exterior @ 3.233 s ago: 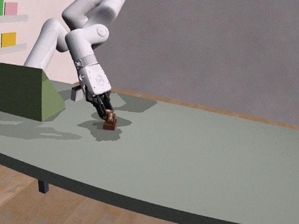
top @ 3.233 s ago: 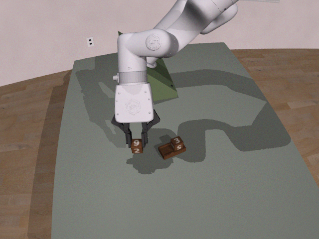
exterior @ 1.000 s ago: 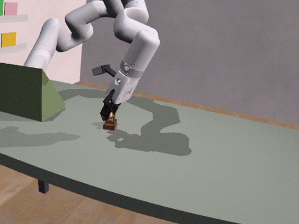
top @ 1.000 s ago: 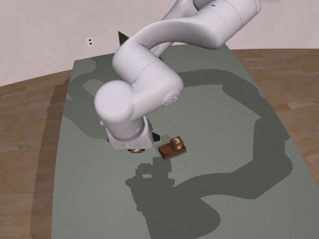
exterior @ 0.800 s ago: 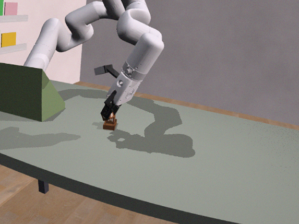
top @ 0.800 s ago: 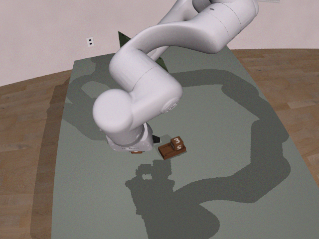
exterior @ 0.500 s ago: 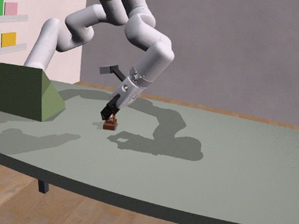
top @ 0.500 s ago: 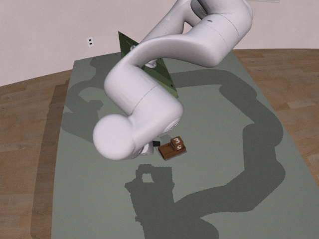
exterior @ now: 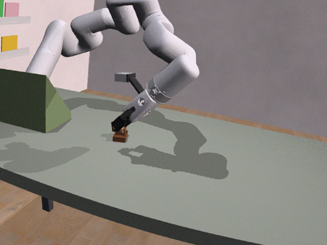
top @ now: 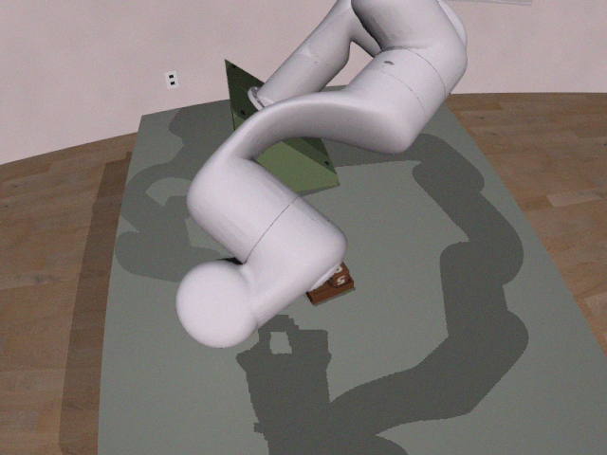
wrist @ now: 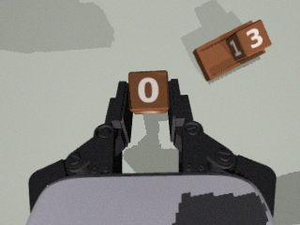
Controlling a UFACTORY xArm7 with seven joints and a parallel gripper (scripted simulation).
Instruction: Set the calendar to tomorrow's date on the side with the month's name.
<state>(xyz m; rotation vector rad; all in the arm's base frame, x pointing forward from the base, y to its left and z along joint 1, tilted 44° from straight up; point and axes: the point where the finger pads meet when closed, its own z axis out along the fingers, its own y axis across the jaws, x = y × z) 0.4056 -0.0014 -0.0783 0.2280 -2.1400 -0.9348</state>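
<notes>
Right now my hand is 2 cm above the brown cube and 1 cm past it. The rest, counted from my hand: tray 10 cm to the left, 9 cm below, 5 cm behind.
</notes>
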